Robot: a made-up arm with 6 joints. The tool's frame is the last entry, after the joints.
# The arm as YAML. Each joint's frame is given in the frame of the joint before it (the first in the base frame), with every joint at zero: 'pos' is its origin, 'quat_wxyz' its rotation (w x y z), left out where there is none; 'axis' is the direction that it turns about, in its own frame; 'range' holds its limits. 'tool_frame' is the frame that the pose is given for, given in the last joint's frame.
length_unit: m
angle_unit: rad
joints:
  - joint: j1
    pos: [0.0, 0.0, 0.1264]
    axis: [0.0, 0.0, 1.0]
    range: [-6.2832, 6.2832]
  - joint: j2
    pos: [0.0, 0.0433, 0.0]
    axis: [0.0, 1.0, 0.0]
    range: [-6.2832, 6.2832]
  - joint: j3
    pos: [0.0, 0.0, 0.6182]
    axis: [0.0, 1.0, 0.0]
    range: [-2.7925, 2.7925]
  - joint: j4
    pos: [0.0, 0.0, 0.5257]
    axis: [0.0, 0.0, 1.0]
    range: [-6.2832, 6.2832]
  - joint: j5
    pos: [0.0, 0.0, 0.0]
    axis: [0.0, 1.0, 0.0]
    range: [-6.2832, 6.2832]
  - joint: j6
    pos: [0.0, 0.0, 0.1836]
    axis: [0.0, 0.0, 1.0]
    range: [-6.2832, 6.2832]
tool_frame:
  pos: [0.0, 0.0, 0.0]
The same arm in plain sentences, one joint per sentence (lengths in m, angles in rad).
The arm has six revolute joints in a row. What follows holds with every joint at zero, and every direction is one of the base frame's. Joint 1 is mounted 0.1264 m along +z from the base frame's origin and turns about +z, from -6.2832 to 6.2832 rad. Joint 2 is mounted 0.0433 m along +y from joint 1 and turns about +y, from -6.2832 to 6.2832 rad. Joint 3 is mounted 0.6182 m along +z from joint 2 and turns about +y, from -2.7925 to 2.7925 rad. Joint 4 is mounted 0.5257 m along +z from joint 3 and turns about +z, from -6.2832 to 6.2832 rad. Joint 5 is mounted at the same point as joint 4 and turns about +y, from -6.2832 to 6.2832 rad. Joint 6 is mounted 0.1836 m along +z from joint 5 and turns about +z, from -6.2832 to 6.2832 rad. The tool frame, which is the frame that the pose is given for, is mounted at the same point as joint 6; its axes are parallel to the base frame's.
